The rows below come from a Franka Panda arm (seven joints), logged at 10 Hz.
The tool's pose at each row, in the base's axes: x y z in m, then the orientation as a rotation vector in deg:
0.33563 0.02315 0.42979 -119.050 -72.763 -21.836
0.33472 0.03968 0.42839 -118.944 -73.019 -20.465
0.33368 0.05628 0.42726 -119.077 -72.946 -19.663
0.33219 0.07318 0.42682 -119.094 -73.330 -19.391
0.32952 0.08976 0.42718 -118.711 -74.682 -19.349
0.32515 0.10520 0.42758 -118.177 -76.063 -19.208
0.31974 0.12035 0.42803 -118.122 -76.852 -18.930
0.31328 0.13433 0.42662 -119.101 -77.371 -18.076
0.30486 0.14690 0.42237 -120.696 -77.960 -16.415
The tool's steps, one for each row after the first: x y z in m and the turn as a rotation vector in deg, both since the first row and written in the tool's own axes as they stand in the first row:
0.00996 -0.00533 0.01218 0.668 -0.826 0.172
0.02005 -0.01090 0.02423 0.950 -1.296 0.474
0.03051 -0.01721 0.03601 0.978 -1.627 0.296
0.04062 -0.02477 0.04709 1.002 -2.097 -0.702
0.04917 -0.03347 0.05753 1.172 -2.574 -1.733
0.05703 -0.04300 0.06784 1.160 -3.065 -2.199
0.06257 -0.05237 0.07882 0.658 -4.189 -2.042
0.06463 -0.06191 0.09114 0.004 -6.052 -1.551

